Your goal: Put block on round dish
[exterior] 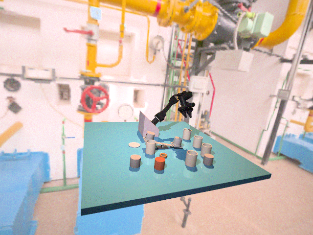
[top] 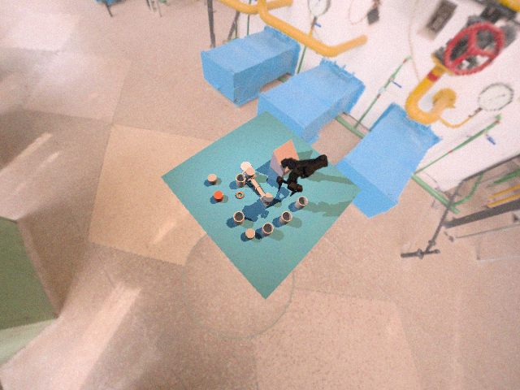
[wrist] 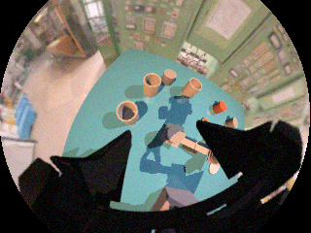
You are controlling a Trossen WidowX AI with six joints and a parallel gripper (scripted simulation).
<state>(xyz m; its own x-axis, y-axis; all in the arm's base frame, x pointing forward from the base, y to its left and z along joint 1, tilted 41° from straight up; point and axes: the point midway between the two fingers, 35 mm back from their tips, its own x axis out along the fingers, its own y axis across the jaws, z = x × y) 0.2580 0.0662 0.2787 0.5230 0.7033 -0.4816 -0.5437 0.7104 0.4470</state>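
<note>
My gripper tip is now 230 mm above the block, 100 mm to the left of it and 40 mm short of it. Round my gripper tip: flat round dish (460 mm to the right, 270 mm below, 40 mm behind); then balance (230 mm to the right, 230 mm below, 30 mm ahead); then orange ring (270 mm to the right, 260 mm below, 180 mm ahead).
</note>
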